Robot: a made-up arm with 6 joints.
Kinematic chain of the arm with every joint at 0, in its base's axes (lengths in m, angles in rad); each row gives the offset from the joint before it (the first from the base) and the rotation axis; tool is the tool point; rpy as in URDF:
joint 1: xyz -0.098 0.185 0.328 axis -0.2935 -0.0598 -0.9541
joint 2: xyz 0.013 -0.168 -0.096 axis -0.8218 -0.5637 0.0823
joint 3: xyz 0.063 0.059 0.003 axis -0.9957 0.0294 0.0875
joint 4: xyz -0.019 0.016 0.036 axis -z
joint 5: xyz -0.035 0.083 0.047 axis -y
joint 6: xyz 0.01 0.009 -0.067 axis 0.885 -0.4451 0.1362
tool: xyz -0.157 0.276 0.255 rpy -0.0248 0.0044 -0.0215
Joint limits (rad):
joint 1: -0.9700..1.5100
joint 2: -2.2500..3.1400
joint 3: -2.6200..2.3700
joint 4: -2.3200..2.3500
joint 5: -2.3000..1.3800
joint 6: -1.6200..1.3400
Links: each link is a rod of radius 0.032 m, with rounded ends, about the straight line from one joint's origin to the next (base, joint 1, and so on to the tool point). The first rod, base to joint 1, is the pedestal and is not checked.
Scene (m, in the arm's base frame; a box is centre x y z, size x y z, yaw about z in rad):
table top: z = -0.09
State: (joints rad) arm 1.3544 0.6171 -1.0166 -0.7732 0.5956 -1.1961
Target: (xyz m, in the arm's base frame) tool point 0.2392 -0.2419 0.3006
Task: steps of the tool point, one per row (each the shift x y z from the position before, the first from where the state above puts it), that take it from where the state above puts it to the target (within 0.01 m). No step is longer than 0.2 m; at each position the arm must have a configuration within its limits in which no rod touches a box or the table.
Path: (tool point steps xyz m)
1: 0.1214 -0.0480 0.1282
2: 0.0874 -0.1008 0.1170
3: 0.0521 -0.1421 0.0781
4: 0.0175 -0.1617 0.0207
5: -0.0158 -0.1551 -0.0416
6: -0.0481 -0.1231 -0.0940

